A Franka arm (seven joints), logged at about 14 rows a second.
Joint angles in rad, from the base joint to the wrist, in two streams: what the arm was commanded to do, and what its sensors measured. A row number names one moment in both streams.
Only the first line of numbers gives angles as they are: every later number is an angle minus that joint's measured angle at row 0.
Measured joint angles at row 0: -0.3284, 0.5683, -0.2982, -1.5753, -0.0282, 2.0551, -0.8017
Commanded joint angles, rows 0 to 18: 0.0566, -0.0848, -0.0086, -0.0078, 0.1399, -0.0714, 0.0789; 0.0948, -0.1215, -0.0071, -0.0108, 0.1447, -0.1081, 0.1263; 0.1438, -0.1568, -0.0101, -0.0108, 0.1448, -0.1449, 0.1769; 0.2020, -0.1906, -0.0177, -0.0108, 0.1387, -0.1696, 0.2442; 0.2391, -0.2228, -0.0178, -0.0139, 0.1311, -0.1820, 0.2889; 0.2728, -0.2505, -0.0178, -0.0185, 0.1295, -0.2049, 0.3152; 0.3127, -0.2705, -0.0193, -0.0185, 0.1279, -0.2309, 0.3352; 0.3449, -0.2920, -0.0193, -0.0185, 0.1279, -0.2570, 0.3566; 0.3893, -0.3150, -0.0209, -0.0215, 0.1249, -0.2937, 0.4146; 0.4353, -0.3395, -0.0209, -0.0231, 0.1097, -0.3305, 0.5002; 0.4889, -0.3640, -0.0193, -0.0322, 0.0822, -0.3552, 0.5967; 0.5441, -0.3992, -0.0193, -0.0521, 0.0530, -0.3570, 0.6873; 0.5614, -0.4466, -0.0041, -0.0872, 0.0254, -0.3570, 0.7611; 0.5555, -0.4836, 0.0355, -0.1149, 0.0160, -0.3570, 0.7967; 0.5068, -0.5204, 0.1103, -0.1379, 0.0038, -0.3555, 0.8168; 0.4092, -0.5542, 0.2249, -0.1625, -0.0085, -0.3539, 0.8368; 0.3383, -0.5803, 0.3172, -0.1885, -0.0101, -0.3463, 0.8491; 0.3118, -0.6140, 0.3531, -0.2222, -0.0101, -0.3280, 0.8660; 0.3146, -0.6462, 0.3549, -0.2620, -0.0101, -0.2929, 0.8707
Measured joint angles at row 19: 0.3598, -0.5495, 0.3081, -0.1469, 0.0020, -0.3539, 0.8488
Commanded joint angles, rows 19 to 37: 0.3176, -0.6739, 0.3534, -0.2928, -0.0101, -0.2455, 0.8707; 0.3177, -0.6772, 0.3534, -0.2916, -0.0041, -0.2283, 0.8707; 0.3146, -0.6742, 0.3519, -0.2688, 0.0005, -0.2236, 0.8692; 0.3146, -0.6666, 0.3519, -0.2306, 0.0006, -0.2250, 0.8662; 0.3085, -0.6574, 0.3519, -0.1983, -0.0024, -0.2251, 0.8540; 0.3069, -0.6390, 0.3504, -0.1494, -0.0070, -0.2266, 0.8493; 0.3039, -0.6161, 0.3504, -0.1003, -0.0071, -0.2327, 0.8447; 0.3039, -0.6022, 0.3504, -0.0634, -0.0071, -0.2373, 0.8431; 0.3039, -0.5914, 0.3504, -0.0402, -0.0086, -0.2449, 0.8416; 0.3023, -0.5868, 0.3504, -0.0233, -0.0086, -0.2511, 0.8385; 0.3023, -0.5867, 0.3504, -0.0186, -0.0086, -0.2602, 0.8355; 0.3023, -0.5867, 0.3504, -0.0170, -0.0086, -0.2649, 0.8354; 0.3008, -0.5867, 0.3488, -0.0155, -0.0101, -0.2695, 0.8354; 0.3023, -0.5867, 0.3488, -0.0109, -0.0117, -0.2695, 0.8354; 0.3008, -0.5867, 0.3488, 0.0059, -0.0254, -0.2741, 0.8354; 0.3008, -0.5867, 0.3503, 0.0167, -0.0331, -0.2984, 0.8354; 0.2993, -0.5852, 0.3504, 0.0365, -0.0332, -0.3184, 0.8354; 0.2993, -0.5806, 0.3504, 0.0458, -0.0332, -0.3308, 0.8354; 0.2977, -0.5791, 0.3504, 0.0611, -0.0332, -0.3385, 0.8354
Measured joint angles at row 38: 0.3075, -0.5964, 0.3430, 0.0060, -0.0184, -0.2986, 0.8410
